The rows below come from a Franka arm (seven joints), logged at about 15 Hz.
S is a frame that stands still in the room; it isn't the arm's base.
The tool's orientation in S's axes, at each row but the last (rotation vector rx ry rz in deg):
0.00 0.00 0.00
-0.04 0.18 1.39
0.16 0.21 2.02
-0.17 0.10 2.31
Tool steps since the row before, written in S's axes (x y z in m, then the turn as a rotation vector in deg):
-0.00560 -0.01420 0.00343 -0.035 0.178 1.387
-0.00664 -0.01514 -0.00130 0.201 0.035 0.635
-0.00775 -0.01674 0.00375 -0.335 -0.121 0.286
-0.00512 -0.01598 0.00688 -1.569 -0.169 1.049
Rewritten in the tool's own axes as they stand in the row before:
-0.00560 -0.01420 0.00343 -0.035 0.178 1.387
-0.00700 -0.01497 -0.00133 0.200 0.030 0.636
-0.00835 -0.01645 0.00377 -0.340 -0.108 0.285
-0.00577 -0.01578 0.00682 -1.576 -0.109 1.046

